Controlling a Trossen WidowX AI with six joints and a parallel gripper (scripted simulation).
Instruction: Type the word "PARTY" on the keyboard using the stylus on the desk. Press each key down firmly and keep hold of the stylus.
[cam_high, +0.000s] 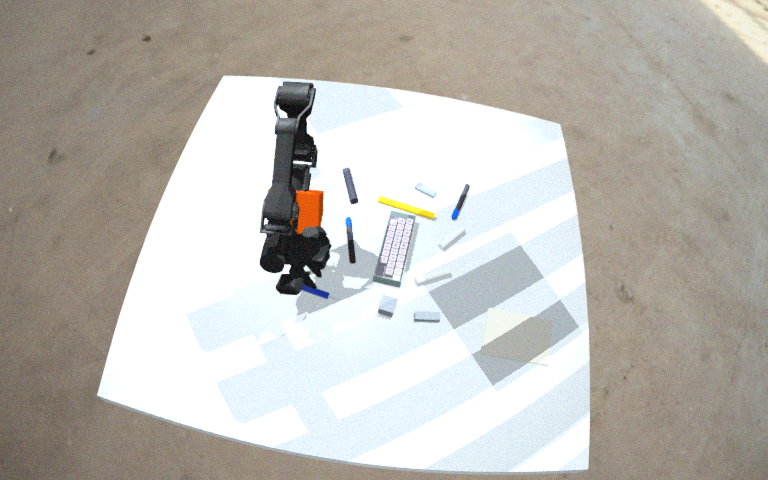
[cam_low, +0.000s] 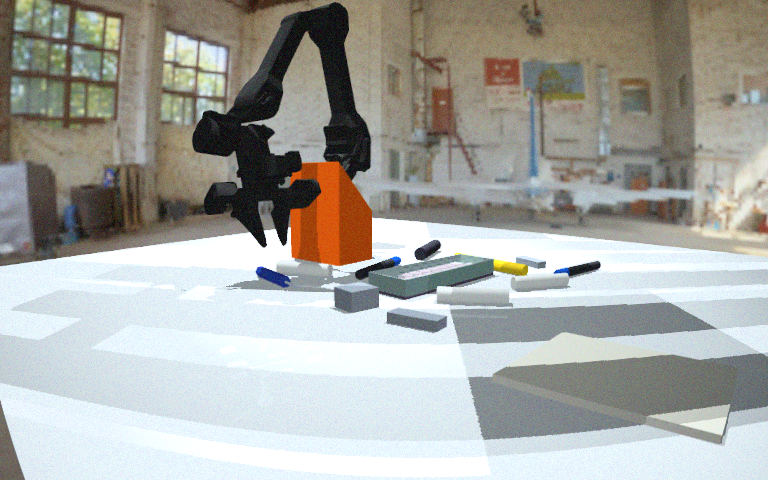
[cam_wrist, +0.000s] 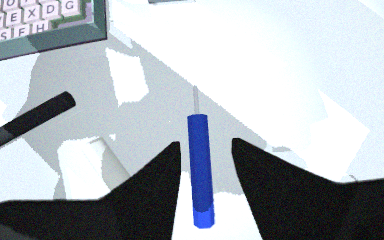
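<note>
My gripper tip is now 1 cm short of the blue stylus and 5 cm above it. Also, from my gripper tip: yellow marker 20 cm ahead, 31 cm to the left, 5 cm below; dark marker 3 cm ahead, 36 cm to the left, 5 cm below; pale flat pad 52 cm ahead, 6 cm to the right, 5 cm below.
</note>
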